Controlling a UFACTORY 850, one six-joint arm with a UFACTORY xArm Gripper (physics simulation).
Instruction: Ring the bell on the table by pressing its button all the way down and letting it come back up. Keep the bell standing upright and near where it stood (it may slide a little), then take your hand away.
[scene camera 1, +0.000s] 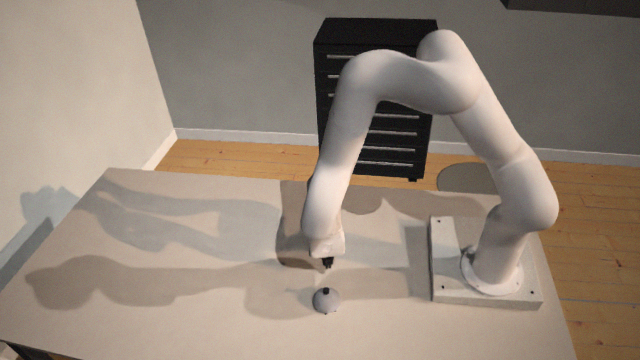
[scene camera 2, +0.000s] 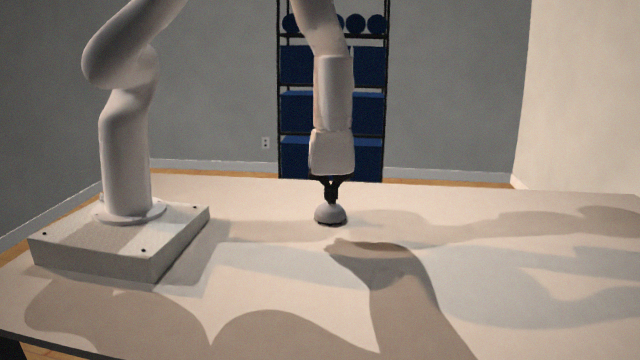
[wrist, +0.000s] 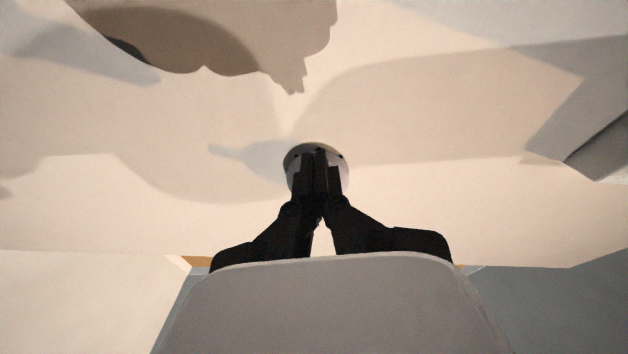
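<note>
The bell (scene camera 1: 326, 302) (scene camera 2: 330, 215) (wrist: 344, 172) is a small grey dome, upright on the table (scene camera 1: 200, 330) (scene camera 2: 260, 320). Its black button (scene camera 1: 326, 290) stands up from the dome top in the first scene view. My gripper (scene camera 1: 328, 265) (scene camera 2: 331, 200) (wrist: 317, 166) is shut and empty, pointing down. In the first scene view a gap shows between the fingertips and the button. In the second scene view the fingertips overlap the dome top and hide the button. In the wrist view the fingers cover the middle of the bell, and the button cannot be made out.
The arm's base plate (scene camera 1: 445, 240) (scene camera 2: 175, 225) stands on the table, to the right of the bell in the first scene view. A black drawer cabinet (scene camera 1: 380, 32) and a rack with blue boxes (scene camera 2: 369, 112) stand on the floor beyond the table.
</note>
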